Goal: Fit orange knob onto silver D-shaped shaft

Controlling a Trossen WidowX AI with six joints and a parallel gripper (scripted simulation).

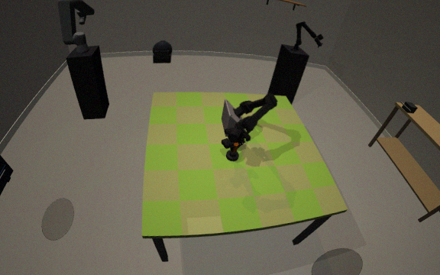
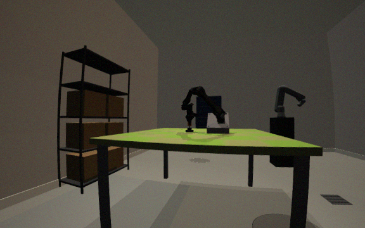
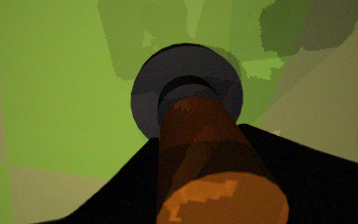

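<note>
Right now the orange knob is 3 cm above my gripper tip. The rest, counted from my gripper tip: round pedestal 4 cm below.
</note>
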